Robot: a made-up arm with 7 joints.
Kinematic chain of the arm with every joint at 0, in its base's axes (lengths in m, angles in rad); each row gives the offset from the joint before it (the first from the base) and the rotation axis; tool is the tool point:
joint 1: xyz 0 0 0.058 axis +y
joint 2: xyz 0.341 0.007 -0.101 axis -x
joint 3: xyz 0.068 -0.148 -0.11 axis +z
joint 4: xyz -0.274 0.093 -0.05 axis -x
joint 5: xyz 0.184 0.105 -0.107 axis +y
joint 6: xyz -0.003 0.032 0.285 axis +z
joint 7: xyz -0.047 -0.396 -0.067 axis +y
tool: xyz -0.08 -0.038 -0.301
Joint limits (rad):
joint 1: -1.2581..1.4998
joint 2: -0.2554..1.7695
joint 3: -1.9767..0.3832
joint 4: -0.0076..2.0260
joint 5: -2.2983..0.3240
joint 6: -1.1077..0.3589
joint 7: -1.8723..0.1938
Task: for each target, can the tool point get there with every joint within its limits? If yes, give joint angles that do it. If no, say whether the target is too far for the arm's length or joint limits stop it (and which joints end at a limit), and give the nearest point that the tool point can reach.
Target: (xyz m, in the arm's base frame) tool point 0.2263 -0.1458 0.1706
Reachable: yes | joints -0.5154 -0.0693 -1.1055 1.2866 -0.1695 -0.2354 -0.8187
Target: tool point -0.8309 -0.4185 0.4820
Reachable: no: joint limits stop it (at a limit: joint 1, joint 2, joint 3, joint 6, joint 7) | nearest point -0.4758 -0.3116 0.4481 | short by 0.372 m
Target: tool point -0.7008 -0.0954 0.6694
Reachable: no: joint limits stop it (at a limit: joint 1, joint 2, joint 3, joint 6, joint 7) | nearest point -0.4708 -0.1066 0.5826 | short by 0.246 m
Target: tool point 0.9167 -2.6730 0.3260
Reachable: no: too far | nearest point 0.5799 -0.7636 0.2275 | short by 1.941 m
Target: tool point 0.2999 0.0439 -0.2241
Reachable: yes | joints 0.8236 0.0376 -1.3737 1.0850 -1.9438 0.0693 -1.0985
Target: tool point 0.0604 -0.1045 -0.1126
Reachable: yes | joints 1.2577 0.3144 -1.1026 1.2271 -0.2303 0.1836 -0.0238
